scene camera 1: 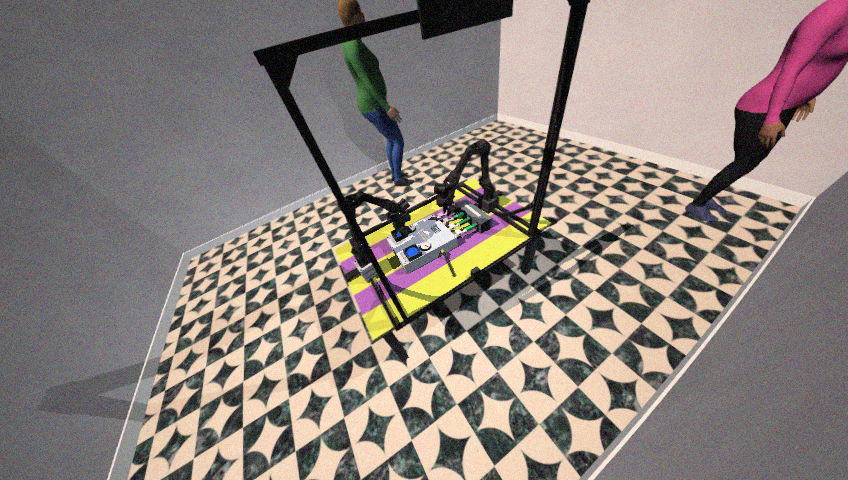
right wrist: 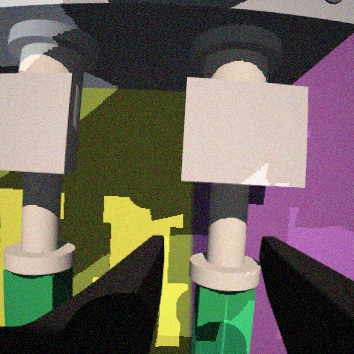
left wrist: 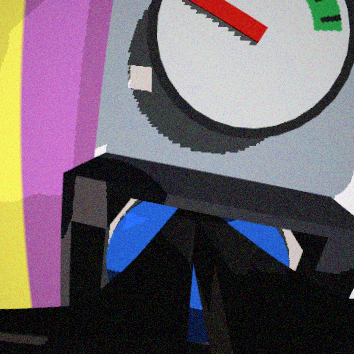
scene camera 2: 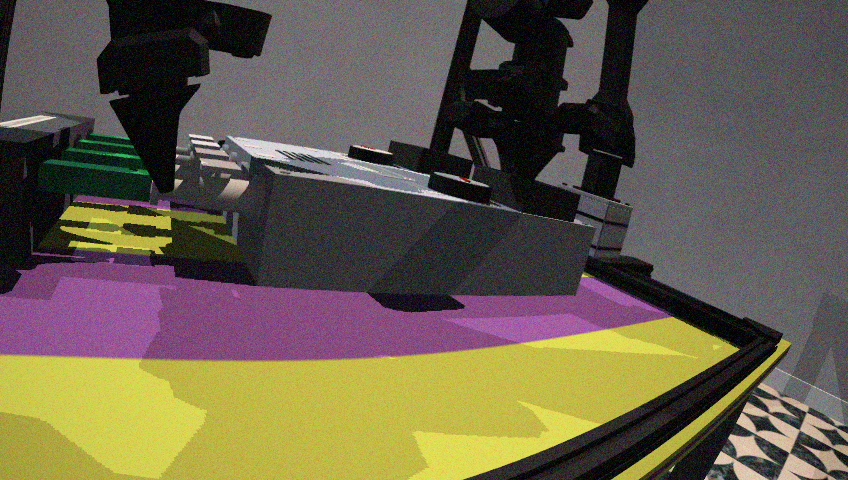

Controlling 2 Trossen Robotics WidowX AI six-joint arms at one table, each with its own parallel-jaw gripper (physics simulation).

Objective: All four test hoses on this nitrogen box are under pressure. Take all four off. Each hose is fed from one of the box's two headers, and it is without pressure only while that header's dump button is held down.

Note:
In view: the left gripper (left wrist: 190, 216), the right gripper (scene camera 2: 165, 187), a grey nitrogen box (scene camera 1: 430, 231) and a blue dump button (left wrist: 140, 223).
The right gripper also shows in the right wrist view (right wrist: 212, 246).

